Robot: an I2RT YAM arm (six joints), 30 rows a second.
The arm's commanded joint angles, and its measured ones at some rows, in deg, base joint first. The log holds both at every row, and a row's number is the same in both.
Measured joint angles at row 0:
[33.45 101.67 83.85 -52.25 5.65 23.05]
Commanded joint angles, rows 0 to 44:
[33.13 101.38 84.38 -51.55 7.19 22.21]
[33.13 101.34 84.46 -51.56 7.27 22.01]
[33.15 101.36 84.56 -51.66 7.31 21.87]
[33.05 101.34 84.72 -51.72 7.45 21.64]
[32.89 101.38 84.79 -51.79 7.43 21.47]
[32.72 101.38 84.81 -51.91 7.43 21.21]
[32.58 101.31 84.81 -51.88 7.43 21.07]
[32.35 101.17 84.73 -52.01 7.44 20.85]
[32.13 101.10 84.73 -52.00 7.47 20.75]
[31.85 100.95 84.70 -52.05 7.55 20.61]
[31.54 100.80 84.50 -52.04 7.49 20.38]
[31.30 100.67 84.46 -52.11 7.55 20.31]
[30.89 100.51 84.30 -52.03 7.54 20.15]
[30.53 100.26 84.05 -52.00 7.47 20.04]
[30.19 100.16 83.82 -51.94 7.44 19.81]
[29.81 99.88 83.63 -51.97 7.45 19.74]
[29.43 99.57 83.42 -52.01 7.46 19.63]
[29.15 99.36 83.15 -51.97 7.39 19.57]
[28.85 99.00 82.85 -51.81 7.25 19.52]
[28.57 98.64 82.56 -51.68 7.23 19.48]
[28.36 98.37 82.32 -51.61 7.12 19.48]
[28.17 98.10 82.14 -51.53 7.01 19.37]
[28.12 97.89 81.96 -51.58 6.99 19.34]
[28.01 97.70 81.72 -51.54 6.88 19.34]
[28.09 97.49 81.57 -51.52 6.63 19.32]
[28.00 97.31 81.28 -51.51 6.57 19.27]
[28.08 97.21 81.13 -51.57 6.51 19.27]
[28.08 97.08 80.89 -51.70 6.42 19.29]
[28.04 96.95 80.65 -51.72 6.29 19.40]
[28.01 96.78 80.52 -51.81 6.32 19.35]
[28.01 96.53 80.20 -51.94 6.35 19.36]
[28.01 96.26 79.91 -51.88 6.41 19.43]
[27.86 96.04 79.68 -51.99 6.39 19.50]
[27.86 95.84 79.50 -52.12 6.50 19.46]
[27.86 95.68 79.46 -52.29 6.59 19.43]
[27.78 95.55 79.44 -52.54 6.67 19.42]
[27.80 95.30 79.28 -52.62 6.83 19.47]
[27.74 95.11 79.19 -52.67 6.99 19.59]
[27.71 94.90 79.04 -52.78 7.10 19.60]
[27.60 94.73 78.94 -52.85 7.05 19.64]
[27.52 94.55 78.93 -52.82 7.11 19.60]
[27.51 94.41 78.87 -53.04 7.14 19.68]
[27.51 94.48 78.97 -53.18 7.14 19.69]
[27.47 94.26 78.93 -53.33 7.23 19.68]
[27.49 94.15 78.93 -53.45 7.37 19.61]
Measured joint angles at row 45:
[27.75 96.95 79.26 -53.80 6.04 20.34]
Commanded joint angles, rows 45 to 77:
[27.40 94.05 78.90 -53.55 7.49 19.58]
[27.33 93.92 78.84 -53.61 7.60 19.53]
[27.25 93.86 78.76 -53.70 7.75 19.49]
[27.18 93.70 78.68 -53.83 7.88 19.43]
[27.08 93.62 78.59 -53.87 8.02 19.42]
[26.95 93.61 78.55 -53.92 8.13 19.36]
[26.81 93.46 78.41 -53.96 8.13 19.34]
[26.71 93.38 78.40 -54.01 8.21 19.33]
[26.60 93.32 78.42 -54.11 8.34 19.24]
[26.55 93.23 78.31 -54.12 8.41 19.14]
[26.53 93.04 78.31 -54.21 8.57 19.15]
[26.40 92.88 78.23 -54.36 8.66 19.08]
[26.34 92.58 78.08 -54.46 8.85 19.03]
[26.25 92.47 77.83 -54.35 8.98 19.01]
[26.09 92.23 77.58 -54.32 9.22 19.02]
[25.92 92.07 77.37 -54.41 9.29 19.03]
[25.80 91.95 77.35 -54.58 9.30 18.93]
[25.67 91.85 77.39 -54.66 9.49 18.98]
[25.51 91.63 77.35 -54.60 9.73 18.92]
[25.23 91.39 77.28 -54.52 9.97 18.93]
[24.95 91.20 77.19 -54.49 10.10 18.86]
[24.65 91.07 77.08 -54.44 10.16 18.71]
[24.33 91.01 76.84 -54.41 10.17 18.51]
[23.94 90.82 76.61 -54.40 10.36 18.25]
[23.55 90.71 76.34 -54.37 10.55 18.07]
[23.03 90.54 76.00 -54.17 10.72 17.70]
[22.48 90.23 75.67 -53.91 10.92 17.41]
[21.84 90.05 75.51 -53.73 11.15 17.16]
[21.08 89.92 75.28 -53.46 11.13 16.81]
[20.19 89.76 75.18 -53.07 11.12 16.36]
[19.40 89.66 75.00 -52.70 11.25 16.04]
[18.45 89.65 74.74 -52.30 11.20 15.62]
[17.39 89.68 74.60 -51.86 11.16 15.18]
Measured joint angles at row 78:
[19.51 92.14 74.98 -54.85 9.65 17.37]
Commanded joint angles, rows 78 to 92:
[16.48 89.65 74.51 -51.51 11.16 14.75]
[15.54 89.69 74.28 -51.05 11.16 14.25]
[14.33 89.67 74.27 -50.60 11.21 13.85]
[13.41 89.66 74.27 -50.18 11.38 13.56]
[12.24 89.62 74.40 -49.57 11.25 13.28]
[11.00 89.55 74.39 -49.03 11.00 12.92]
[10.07 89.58 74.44 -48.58 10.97 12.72]
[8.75 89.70 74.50 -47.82 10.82 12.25]
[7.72 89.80 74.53 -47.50 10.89 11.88]
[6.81 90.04 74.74 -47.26 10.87 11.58]
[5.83 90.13 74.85 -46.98 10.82 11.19]
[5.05 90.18 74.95 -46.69 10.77 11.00]
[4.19 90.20 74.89 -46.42 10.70 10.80]
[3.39 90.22 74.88 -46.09 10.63 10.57]
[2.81 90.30 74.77 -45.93 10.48 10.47]
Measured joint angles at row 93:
[4.34 92.12 74.39 -49.39 9.67 12.10]
